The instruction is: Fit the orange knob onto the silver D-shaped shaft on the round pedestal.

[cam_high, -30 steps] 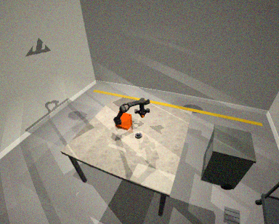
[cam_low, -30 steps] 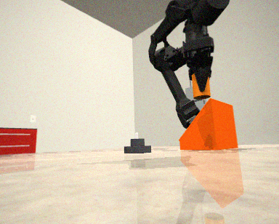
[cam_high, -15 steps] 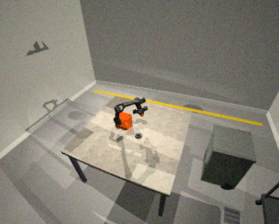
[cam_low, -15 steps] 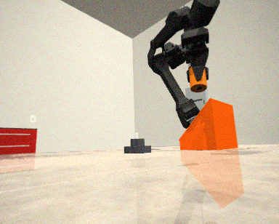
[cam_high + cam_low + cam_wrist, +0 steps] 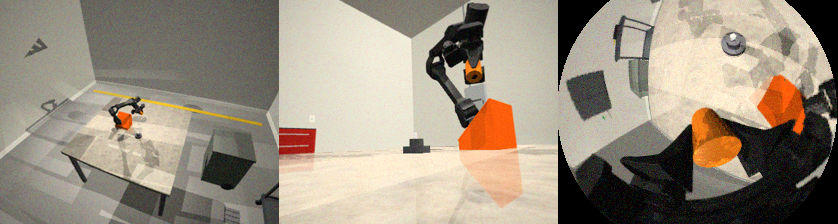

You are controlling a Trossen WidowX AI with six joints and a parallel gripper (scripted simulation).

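Right now the orange knob is 2 cm behind my gripper tip, 1 cm to the right of it and 3 cm above it. Round my gripper tip: round dark pedestal: 1 cm ahead, 20 cm to the right, 17 cm below.
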